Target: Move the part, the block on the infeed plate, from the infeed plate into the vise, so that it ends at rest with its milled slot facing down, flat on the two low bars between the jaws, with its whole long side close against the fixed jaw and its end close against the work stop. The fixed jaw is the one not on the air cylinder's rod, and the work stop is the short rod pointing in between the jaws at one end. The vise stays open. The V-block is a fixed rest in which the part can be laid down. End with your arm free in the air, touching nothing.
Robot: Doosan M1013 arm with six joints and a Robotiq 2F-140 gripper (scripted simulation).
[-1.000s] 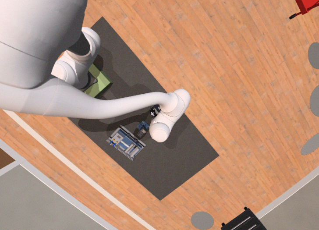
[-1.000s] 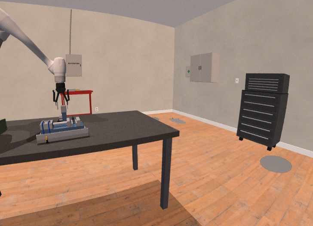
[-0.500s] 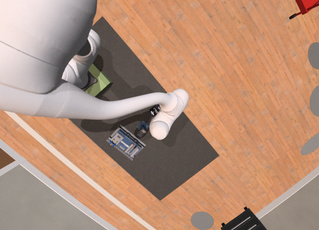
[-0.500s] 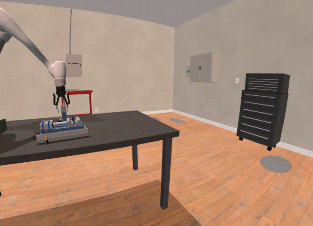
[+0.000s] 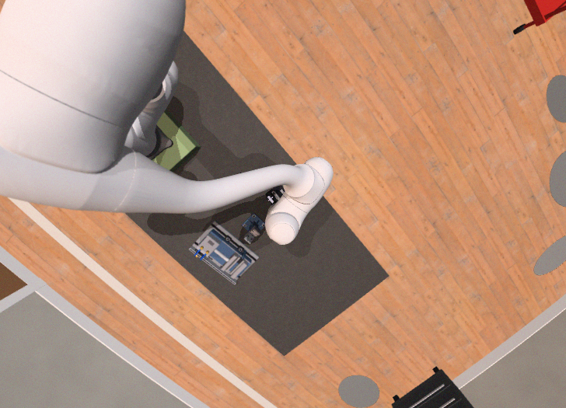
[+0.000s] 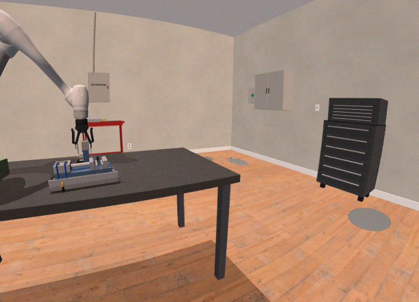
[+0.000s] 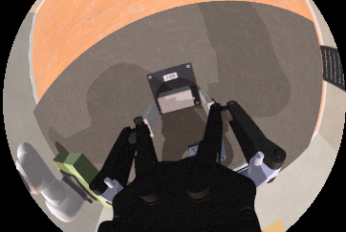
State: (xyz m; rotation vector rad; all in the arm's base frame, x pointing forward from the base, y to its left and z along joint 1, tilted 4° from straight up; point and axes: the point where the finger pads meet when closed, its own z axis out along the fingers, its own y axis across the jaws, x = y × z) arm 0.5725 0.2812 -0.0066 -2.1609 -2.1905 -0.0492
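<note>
Right now my hand is 50 mm above the part and 10 mm to the left of it. Round my hand: black infeed plate (80 mm below, 10 mm to the left).
</note>
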